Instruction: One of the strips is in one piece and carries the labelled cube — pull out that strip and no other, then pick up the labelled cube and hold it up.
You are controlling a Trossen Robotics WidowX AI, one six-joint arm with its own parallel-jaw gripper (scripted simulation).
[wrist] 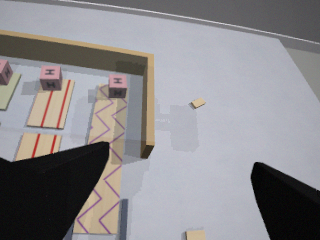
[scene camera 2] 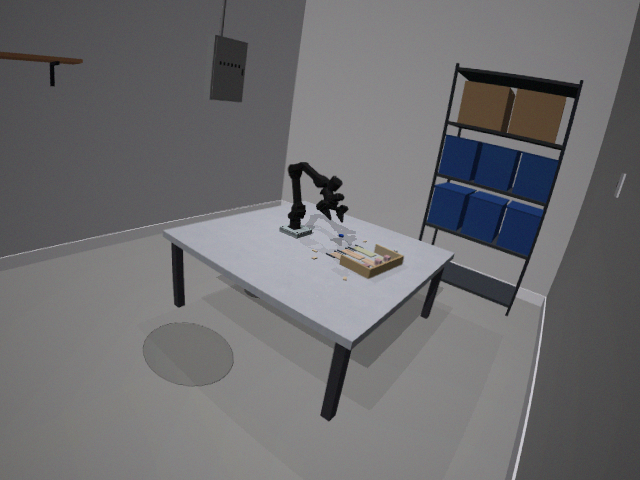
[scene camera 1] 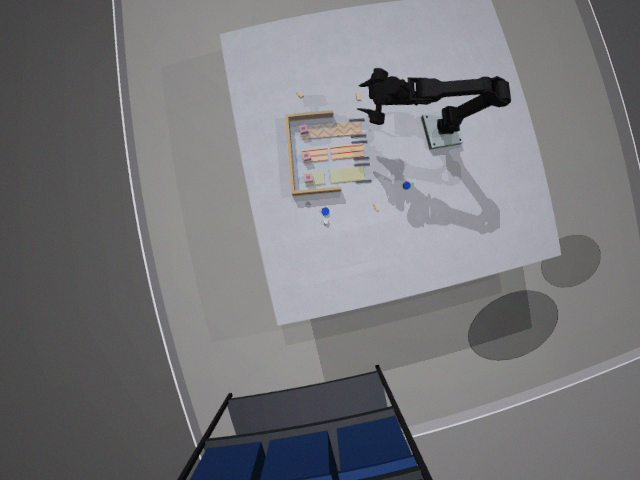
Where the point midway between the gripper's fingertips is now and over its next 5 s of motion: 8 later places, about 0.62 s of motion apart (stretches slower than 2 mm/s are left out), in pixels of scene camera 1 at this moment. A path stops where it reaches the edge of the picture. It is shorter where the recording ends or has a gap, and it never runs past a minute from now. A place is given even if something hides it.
The gripper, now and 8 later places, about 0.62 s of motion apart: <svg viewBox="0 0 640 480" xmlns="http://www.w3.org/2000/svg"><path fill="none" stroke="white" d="M358 97L372 129L363 126L355 121L354 123L353 126L354 128L358 127L365 127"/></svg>
